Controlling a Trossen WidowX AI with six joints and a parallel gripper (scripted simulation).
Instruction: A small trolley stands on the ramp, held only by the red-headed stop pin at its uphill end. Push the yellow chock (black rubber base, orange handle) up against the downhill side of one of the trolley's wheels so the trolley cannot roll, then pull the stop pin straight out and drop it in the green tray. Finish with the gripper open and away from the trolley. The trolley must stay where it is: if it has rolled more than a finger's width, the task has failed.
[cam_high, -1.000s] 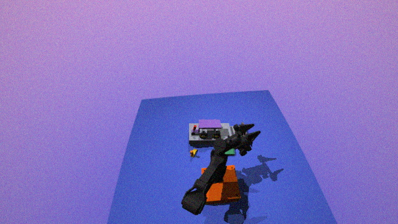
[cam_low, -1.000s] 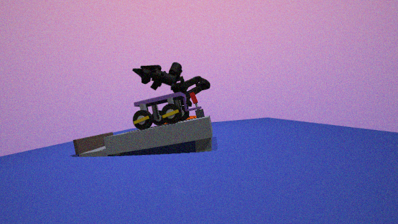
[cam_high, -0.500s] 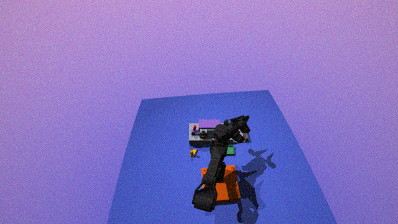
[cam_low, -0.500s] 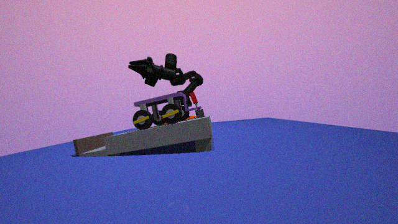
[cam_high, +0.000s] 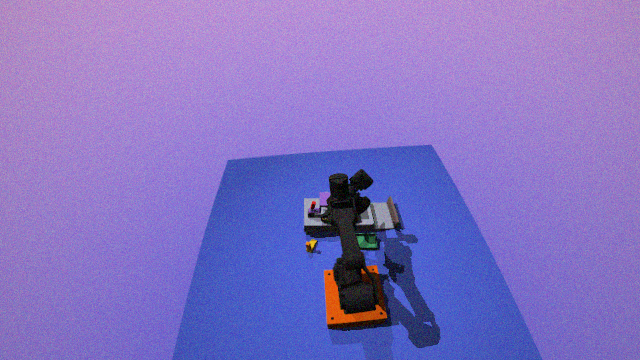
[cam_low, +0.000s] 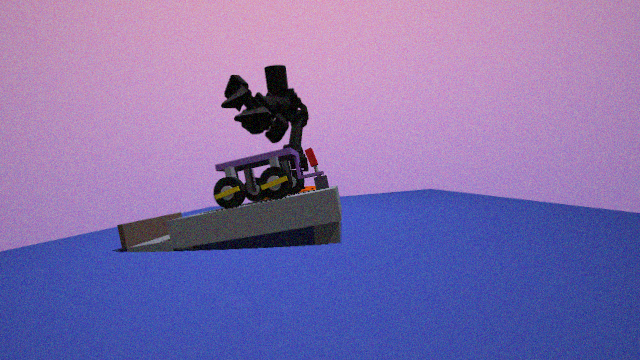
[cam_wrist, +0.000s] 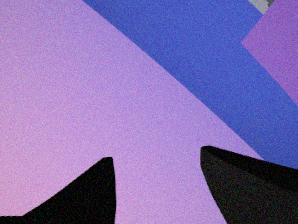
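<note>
Now: the red-headed stop pin 170 mm to the left of my gripper tip, 130 mm below it and 20 mm ahead of it. The rest, counted from my gripper tip: trolley: 150 mm below, 70 mm to the left, 20 mm ahead; then grey ramp: 220 mm below, 60 mm to the left, 20 mm ahead; then green tray: 270 mm below, 120 mm behind, 10 mm to the right.
</note>
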